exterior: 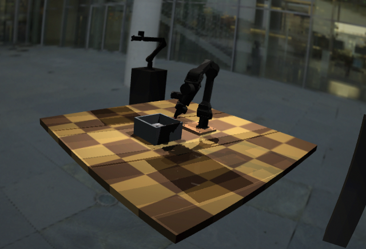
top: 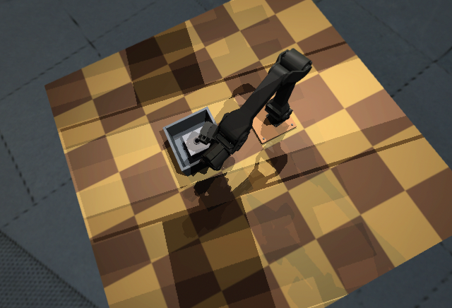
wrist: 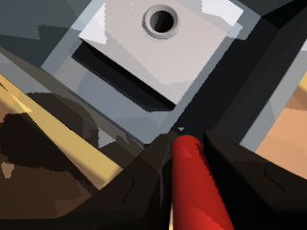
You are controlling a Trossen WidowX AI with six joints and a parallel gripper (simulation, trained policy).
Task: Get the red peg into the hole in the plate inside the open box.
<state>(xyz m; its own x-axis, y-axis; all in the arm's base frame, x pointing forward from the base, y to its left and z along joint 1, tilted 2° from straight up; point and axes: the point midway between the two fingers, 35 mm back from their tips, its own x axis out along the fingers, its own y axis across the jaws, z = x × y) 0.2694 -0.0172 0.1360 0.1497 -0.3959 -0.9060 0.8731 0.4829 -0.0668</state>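
Now: the grey plate 4 cm ahead of my gripper tip, 7 cm to the right of it and 8 cm below it. Round my gripper tip: red peg: 1 cm behind, 1 cm to the left, 3 cm above; then dark box: 4 cm ahead, 7 cm to the right, 10 cm below.
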